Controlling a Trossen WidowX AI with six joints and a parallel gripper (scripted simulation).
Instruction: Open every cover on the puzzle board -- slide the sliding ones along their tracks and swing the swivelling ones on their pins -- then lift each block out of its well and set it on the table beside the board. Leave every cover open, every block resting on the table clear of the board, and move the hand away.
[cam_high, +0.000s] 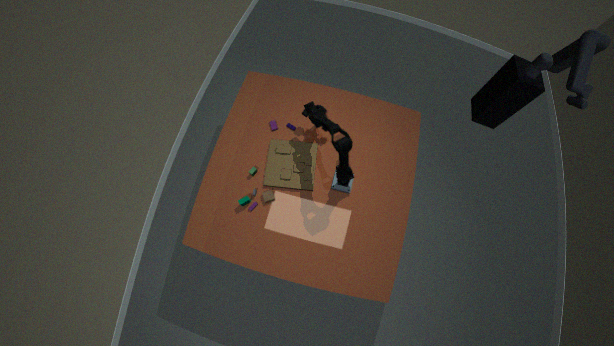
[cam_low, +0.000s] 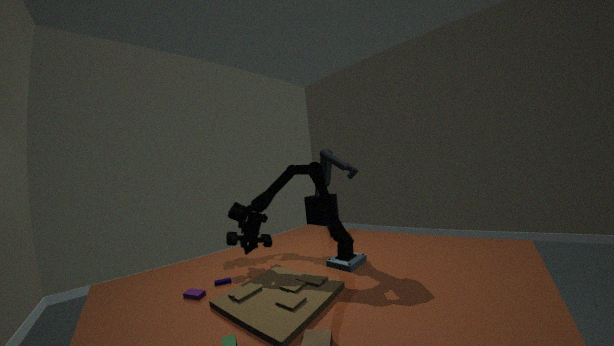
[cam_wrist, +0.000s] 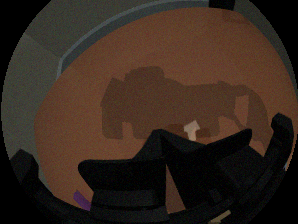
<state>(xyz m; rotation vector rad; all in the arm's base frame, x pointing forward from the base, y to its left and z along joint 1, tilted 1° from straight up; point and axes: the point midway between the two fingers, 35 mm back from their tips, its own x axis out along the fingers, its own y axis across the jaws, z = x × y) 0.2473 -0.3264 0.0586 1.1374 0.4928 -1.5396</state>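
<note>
Right now the tan puzzle board is 33 cm to the left of my gripper tip, 6 cm ahead of it and 3 cm below it. The rest, counted from my gripper tip: dark purple block: 15 cm ahead, 8 cm to the left, 5 cm below.
</note>
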